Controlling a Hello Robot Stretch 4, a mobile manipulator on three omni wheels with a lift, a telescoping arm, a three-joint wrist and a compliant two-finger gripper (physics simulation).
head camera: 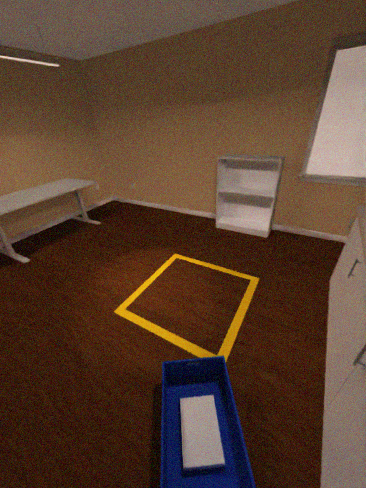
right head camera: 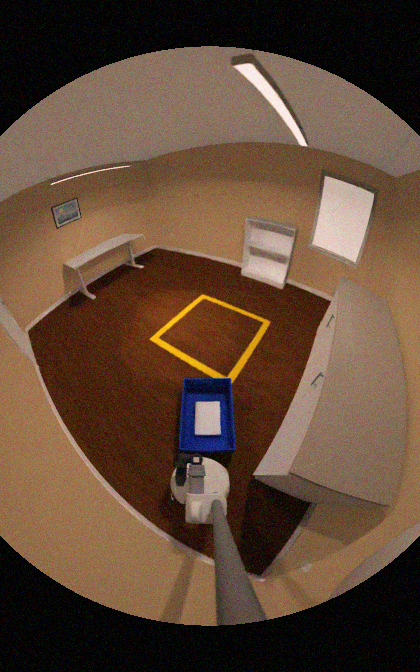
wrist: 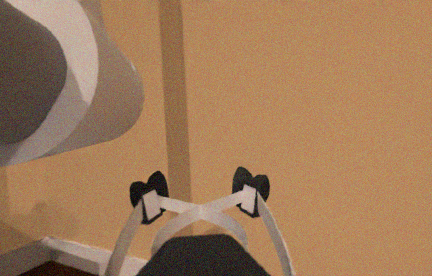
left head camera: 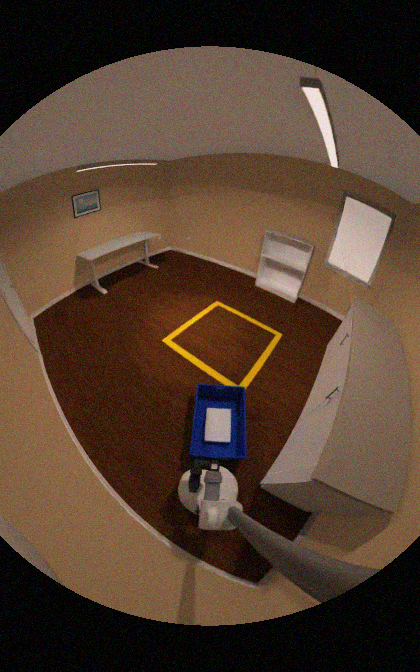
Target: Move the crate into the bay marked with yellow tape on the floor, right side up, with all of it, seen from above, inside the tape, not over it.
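Places are measured from the robot's base along level axes (x left, y back, z up), in millimetres.
Pixels of known places: gripper, fingertip midpoint: (wrist: 200, 184).
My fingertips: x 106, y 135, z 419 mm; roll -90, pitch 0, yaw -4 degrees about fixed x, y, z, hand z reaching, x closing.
Note:
Ahead of a thing's pixels: the offset from my fingertips to its top centre. Level surfaces: height alone.
A blue crate @[dy -688, dx -155, dz -226 mm] (head camera: 171, 435) (left head camera: 198, 425) (right head camera: 187, 422) stands upright on the floor, right in front of the robot's base, with a white block @[dy -688, dx -155, dz -375 mm] (head camera: 201, 431) (left head camera: 218, 425) (right head camera: 207, 418) lying inside. A square of yellow tape (head camera: 167, 336) (left head camera: 201, 363) (right head camera: 189, 357) lies beyond it. The crate's far edge is at the near corner of the tape in the head views; the rest of the crate is outside, on the robot's side. My gripper (wrist: 200, 184) is open and empty in the wrist view, facing a wall, away from the crate.
A long white cabinet (head camera: 345, 350) (left head camera: 320, 400) (right head camera: 300, 400) stands to the right. A white shelf unit (head camera: 247, 195) (left head camera: 283, 262) (right head camera: 268, 250) stands against the far wall. A white table @[dz +274 mm] (head camera: 45, 192) (left head camera: 117, 245) (right head camera: 102, 251) stands at the far left. A wall runs close behind and left of the base.

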